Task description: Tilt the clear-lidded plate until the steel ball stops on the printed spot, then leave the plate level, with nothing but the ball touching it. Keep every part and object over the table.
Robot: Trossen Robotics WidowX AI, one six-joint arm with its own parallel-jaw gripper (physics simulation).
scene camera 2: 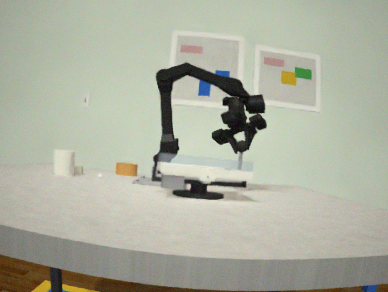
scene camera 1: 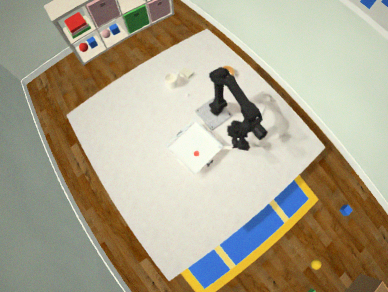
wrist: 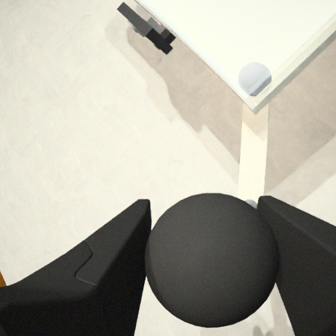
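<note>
The white clear-lidded plate [scene camera 1: 187, 142] [scene camera 2: 190, 170] [wrist: 215, 35] stands on a black round foot [scene camera 2: 198, 194]; it looks near level in scene camera 2, but a slight tilt is hard to judge. The red printed spot [scene camera 1: 196, 153] is off the plate's middle. The steel ball [wrist: 255, 79] lies under the lid in the corner by the pale handle bar [wrist: 254, 155], away from the spot. A black round knob [scene camera 2: 242, 146] [wrist: 212, 265] tops a thin post on that bar. My gripper [scene camera 2: 241, 145] [wrist: 204, 208] is shut on the knob, one finger on each side.
My arm's grey base plate [scene camera 1: 207, 119] is beside the plate. A white cup [scene camera 1: 171, 81] [scene camera 2: 64, 162], a small pale block [scene camera 1: 187, 73], an orange round object [scene camera 1: 229, 70] [scene camera 2: 126, 169] and a tiny white ball [scene camera 1: 188, 95] [scene camera 2: 100, 175] are on the table [scene camera 1: 125, 165] [scene camera 2: 125, 215].
</note>
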